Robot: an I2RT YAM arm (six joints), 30 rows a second.
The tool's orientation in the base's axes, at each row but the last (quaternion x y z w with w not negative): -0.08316 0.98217 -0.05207 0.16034; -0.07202 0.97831 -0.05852 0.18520; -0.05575 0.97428 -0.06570 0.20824; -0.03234 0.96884 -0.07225 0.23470; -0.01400 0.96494 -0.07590 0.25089; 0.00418 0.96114 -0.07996 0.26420; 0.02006 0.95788 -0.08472 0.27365; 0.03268 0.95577 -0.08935 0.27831
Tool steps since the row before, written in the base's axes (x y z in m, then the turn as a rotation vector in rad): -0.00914 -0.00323 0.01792 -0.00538 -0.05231 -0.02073; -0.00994 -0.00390 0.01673 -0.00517 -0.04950 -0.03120; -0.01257 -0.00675 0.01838 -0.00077 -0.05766 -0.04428; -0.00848 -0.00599 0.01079 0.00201 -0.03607 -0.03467; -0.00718 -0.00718 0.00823 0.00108 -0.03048 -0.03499; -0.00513 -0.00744 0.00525 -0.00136 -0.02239 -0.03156; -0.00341 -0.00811 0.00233 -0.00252 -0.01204 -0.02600; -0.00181 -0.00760 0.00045 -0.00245 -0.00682 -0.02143
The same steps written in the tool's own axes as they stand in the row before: 0.00364 -0.00414 -0.01962 0.02080 -0.04784 0.02177; 0.00387 -0.00501 -0.01881 0.02385 -0.04363 0.03128; 0.00500 -0.00841 -0.02111 0.02618 -0.05004 0.04578; 0.00325 -0.00735 -0.01264 0.01730 -0.03030 0.03591; 0.00277 -0.00844 -0.00959 0.01791 -0.02473 0.03496; 0.00200 -0.00840 -0.00589 0.01799 -0.01739 0.02955; 0.00173 -0.00863 -0.00232 0.01595 -0.00814 0.02251; 0.00119 -0.00773 0.00011 0.01350 -0.00370 0.01777
